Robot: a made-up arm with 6 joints. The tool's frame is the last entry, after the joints. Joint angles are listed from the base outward. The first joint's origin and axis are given. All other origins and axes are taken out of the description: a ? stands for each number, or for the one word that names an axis. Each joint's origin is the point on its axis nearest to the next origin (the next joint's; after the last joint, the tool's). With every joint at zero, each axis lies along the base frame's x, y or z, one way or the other. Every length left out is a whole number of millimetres.
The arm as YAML. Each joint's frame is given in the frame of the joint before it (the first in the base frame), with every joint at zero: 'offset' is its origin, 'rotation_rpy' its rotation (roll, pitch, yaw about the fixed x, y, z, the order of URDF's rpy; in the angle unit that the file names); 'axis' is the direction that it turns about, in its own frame. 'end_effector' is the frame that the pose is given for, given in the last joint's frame.
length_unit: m
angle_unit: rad
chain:
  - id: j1
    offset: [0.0, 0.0, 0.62]
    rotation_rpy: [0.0, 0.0, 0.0]
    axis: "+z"
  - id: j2
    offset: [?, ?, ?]
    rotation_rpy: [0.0, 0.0, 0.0]
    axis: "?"
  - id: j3
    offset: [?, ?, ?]
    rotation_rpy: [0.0, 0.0, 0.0]
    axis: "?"
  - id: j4
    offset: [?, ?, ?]
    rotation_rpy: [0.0, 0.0, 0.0]
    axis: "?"
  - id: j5
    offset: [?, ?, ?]
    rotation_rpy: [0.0, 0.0, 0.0]
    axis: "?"
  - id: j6
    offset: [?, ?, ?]
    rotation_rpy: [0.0, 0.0, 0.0]
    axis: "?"
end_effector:
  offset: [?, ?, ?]
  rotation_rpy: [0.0, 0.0, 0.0]
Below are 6 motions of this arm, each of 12 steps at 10 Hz.
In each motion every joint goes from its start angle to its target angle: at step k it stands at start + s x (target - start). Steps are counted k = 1, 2, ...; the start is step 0. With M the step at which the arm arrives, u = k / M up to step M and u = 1 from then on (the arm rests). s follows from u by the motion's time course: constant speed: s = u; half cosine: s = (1 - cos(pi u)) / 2; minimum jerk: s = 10 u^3 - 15 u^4 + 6 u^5.
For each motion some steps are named. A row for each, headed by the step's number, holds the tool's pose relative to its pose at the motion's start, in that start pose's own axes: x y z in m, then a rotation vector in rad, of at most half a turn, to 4 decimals.
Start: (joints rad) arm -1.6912 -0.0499 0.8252 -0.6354 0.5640 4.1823
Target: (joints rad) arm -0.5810 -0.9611 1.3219 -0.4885 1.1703 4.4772
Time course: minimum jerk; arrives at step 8
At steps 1, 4, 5, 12:
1: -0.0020 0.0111 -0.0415 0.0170 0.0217 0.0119
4: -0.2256 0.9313 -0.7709 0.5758 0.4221 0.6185
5: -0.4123 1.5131 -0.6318 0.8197 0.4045 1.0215
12: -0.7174 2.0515 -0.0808 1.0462 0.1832 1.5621

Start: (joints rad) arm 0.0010 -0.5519 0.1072 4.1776 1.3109 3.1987
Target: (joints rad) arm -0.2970 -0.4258 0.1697 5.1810 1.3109 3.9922
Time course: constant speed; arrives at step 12
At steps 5, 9, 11, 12:
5: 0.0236 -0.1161 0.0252 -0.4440 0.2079 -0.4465
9: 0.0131 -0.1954 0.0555 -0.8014 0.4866 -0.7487
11: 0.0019 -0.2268 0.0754 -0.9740 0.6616 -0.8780
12: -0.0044 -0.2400 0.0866 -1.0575 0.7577 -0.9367

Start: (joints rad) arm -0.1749 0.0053 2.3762 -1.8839 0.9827 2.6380
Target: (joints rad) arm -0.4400 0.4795 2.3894 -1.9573 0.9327 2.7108
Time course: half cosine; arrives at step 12
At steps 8, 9, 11, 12:
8: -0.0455 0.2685 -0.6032 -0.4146 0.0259 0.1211
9: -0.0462 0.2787 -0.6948 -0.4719 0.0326 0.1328
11: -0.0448 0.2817 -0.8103 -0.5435 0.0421 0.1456
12: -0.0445 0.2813 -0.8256 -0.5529 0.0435 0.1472

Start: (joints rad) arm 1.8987 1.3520 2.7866 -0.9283 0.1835 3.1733
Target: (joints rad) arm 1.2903 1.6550 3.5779 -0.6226 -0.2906 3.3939
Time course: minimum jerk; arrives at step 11
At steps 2, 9, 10, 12:
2: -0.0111 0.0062 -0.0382 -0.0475 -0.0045 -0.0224
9: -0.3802 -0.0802 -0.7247 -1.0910 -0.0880 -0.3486
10: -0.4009 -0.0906 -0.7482 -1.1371 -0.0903 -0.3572
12: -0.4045 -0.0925 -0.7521 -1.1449 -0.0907 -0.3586

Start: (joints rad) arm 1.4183 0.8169 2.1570 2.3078 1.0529 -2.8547
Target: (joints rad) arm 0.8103 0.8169 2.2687 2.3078 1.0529 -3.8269
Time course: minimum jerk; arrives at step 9
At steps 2, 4, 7, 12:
2: -0.0395 -0.0450 0.0124 0.0525 -0.0032 -0.0418
4: -0.2215 -0.2083 0.0722 0.2681 -0.0471 -0.2113
7: -0.5597 -0.3810 0.1924 0.5994 -0.2193 -0.4531
12: -0.6109 -0.3957 0.2114 0.6442 -0.2537 -0.4826

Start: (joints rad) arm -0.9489 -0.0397 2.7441 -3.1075 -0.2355 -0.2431
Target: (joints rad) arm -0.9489 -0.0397 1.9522 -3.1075 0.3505 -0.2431
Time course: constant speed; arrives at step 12
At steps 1, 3, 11, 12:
1: -0.0090 0.0185 0.0851 0.0005 -0.1119 0.0255
3: -0.0486 0.0546 0.2518 0.0011 -0.3358 0.0764
11: -0.4577 0.1688 0.7861 -0.0009 -1.2317 0.2788
12: -0.5304 0.1780 0.8300 -0.0016 -1.3437 0.3039

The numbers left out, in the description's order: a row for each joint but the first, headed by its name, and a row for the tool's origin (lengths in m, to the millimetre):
j2: xyz 0.19 0.0 0.0, axis +y
j3: xyz 0.0 0.0 1.19, axis -y
j4: xyz 0.85 0.0 0.12, axis -x
j5: xyz 0.0 0.0 0.0, axis -y
j6: xyz 0.27 0.0 0.0, axis -x
tool: xyz 0.0 0.0 0.0

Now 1 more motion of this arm.
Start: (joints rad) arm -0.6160 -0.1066 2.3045 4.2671 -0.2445 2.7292
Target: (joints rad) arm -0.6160 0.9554 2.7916 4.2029 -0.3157 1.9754
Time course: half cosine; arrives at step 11
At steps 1, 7, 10, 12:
1: -0.0185 0.0226 -0.0198 0.0191 0.0073 0.0076
7: -0.8744 0.6348 -0.4320 0.6673 0.3220 0.1822
10: -1.2768 0.7690 -0.4455 0.9191 0.4780 0.2019
12: -1.3068 0.7762 -0.4432 0.9376 0.4902 0.2022

